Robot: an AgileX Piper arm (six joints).
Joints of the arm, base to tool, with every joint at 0 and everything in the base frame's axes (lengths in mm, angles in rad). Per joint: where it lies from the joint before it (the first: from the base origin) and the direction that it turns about. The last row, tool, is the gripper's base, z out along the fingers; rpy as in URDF.
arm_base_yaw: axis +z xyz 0 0 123
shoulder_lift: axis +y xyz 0 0 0
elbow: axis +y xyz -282.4 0 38.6
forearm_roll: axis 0.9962 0 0.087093 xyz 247.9 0 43.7
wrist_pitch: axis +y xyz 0 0 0
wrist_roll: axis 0.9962 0 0.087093 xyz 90.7 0 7.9
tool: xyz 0 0 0 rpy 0 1.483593 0
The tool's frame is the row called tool.
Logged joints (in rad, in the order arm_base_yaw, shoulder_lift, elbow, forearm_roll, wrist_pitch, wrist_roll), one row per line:
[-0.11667 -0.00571 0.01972 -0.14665 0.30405 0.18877]
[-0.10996 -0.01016 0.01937 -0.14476 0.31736 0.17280]
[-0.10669 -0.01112 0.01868 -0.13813 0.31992 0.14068]
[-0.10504 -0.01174 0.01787 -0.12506 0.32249 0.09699]
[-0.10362 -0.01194 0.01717 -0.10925 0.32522 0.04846]
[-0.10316 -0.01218 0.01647 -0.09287 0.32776 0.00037]
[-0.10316 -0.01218 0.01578 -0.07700 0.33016 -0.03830]
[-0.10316 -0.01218 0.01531 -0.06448 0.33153 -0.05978]
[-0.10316 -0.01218 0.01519 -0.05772 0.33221 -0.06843]
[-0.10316 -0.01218 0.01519 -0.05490 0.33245 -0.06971]
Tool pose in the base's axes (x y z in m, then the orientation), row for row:
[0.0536 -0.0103 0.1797 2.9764 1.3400 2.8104]
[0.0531 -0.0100 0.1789 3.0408 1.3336 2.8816]
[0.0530 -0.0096 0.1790 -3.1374 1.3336 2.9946]
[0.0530 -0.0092 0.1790 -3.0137 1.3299 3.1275]
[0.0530 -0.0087 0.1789 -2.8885 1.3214 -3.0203]
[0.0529 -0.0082 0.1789 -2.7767 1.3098 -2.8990]
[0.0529 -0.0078 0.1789 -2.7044 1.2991 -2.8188]
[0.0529 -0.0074 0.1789 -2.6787 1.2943 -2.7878]
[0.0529 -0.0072 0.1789 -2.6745 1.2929 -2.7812]
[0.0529 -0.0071 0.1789 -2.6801 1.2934 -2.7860]
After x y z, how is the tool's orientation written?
As angles about the fixed x, y, z axes (roll, pitch, yaw), in radians.
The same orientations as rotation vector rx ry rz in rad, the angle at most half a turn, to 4 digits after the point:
[0.1798 1.7902 -0.0879]
[0.1631 1.8004 -0.0940]
[0.1358 1.8042 -0.1083]
[0.1036 1.8085 -0.1258]
[0.0688 1.8131 -0.1442]
[0.0354 1.8169 -0.1623]
[0.0105 1.8198 -0.1744]
[-0.0012 1.8211 -0.1775]
[-0.0047 1.8218 -0.1771]
[-0.0041 1.8220 -0.1753]

